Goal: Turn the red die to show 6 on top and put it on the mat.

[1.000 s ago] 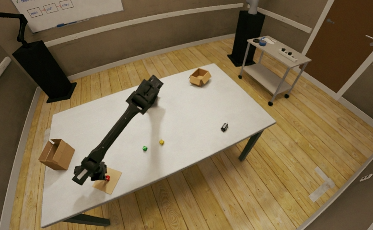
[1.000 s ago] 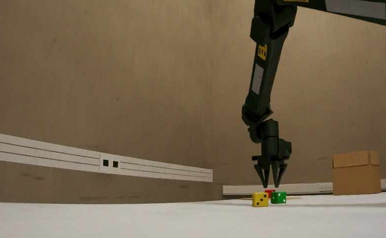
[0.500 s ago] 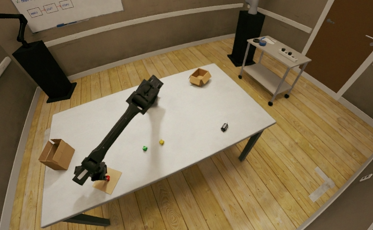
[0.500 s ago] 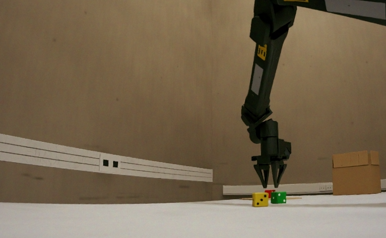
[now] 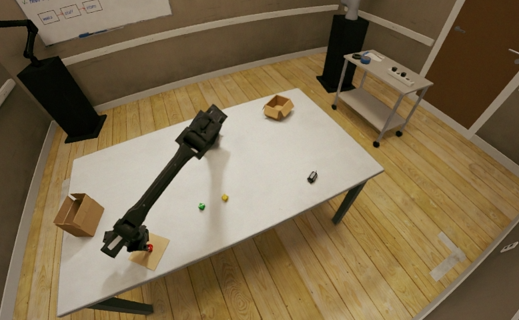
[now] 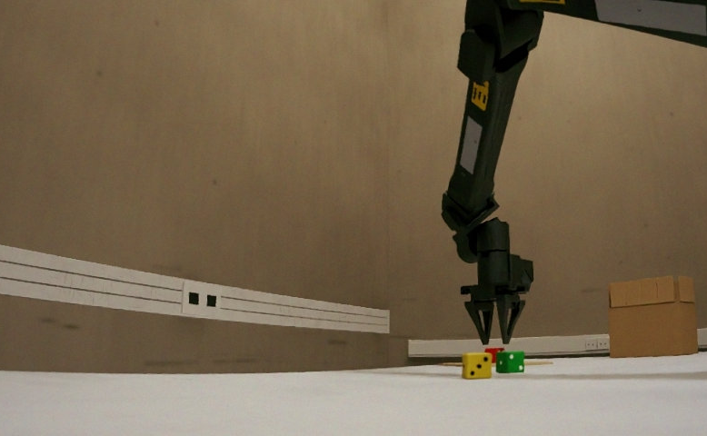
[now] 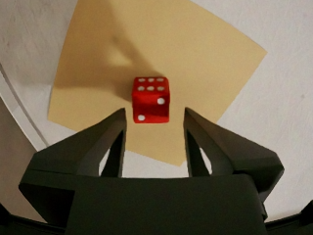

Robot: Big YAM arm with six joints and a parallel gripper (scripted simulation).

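Right now my hand is 3 cm above the red die. The rest, counted from my hand: tan mat: 4 cm below, 1 cm to the right, 1 cm ahead; then green die: 24 cm to the left, 16 cm behind, 3 cm below; then cardboard box: 34 cm to the right, 18 cm behind, 2 cm above.
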